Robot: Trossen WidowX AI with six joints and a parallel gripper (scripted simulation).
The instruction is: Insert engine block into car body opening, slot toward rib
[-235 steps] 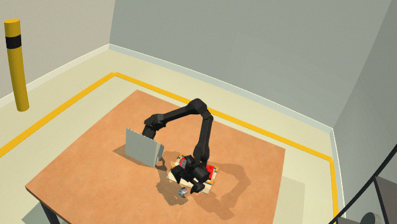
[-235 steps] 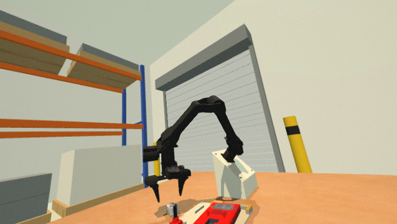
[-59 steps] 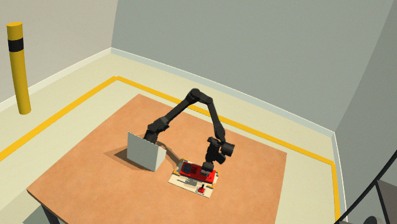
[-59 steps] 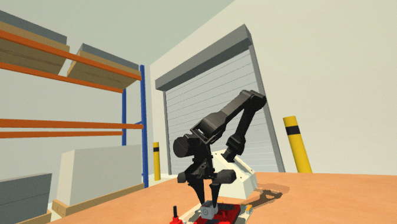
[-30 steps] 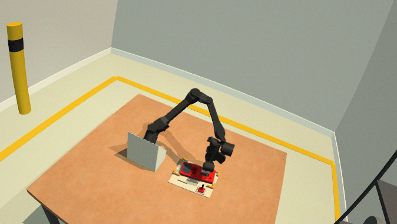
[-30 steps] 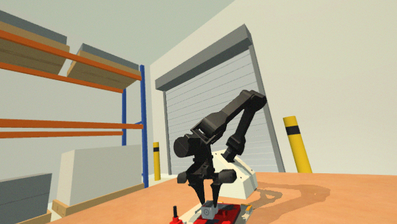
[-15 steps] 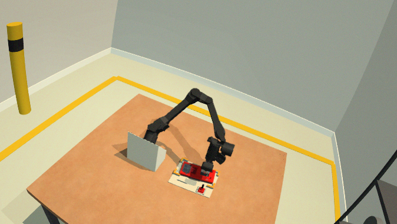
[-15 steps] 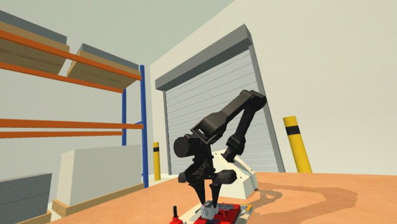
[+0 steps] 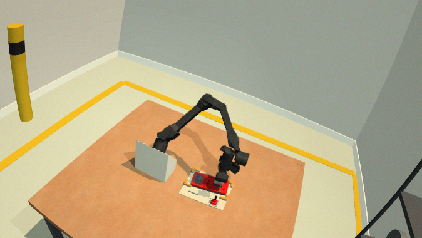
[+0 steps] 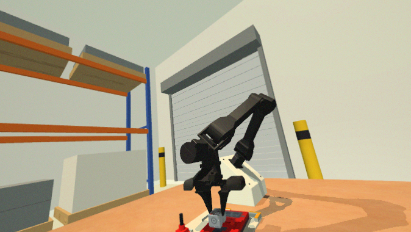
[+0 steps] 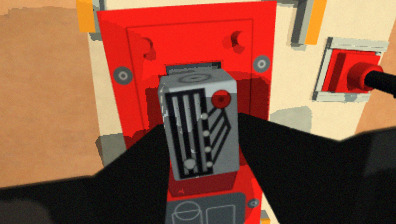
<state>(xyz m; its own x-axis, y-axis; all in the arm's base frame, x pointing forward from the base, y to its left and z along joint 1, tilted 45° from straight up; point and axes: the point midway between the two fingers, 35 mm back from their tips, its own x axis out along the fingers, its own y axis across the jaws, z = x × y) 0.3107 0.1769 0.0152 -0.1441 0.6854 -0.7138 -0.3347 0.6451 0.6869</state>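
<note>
Right now the grey engine block is 1 cm below my gripper tip. From my gripper tip the other things lie so: cream fixture plate 5 cm below, 4 cm to the right, 3 cm behind.
</note>
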